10 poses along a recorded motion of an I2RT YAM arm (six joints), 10 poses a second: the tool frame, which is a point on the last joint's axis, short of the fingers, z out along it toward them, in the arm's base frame.
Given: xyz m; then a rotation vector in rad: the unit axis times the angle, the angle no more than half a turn.
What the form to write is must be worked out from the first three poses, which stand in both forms.
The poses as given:
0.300 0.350 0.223 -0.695 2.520 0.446
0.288 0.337 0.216 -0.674 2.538 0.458
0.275 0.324 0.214 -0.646 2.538 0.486
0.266 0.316 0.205 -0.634 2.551 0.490
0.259 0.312 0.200 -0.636 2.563 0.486
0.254 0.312 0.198 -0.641 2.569 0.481
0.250 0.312 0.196 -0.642 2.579 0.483
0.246 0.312 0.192 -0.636 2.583 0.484
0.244 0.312 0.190 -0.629 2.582 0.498
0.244 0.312 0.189 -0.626 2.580 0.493
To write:
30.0 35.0 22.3 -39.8 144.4 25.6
28.8 33.7 21.6 -38.6 145.4 26.2
27.5 32.4 21.4 -37.0 145.4 27.8
26.6 31.6 20.5 -36.3 146.2 28.1
25.9 31.2 20.0 -36.4 146.8 27.8
25.4 31.2 19.8 -36.7 147.2 27.6
25.0 31.2 19.6 -36.8 147.8 27.7
24.6 31.2 19.2 -36.4 148.0 27.7
24.4 31.2 19.0 -36.0 147.9 28.5
24.4 31.2 18.9 -35.9 147.8 28.2

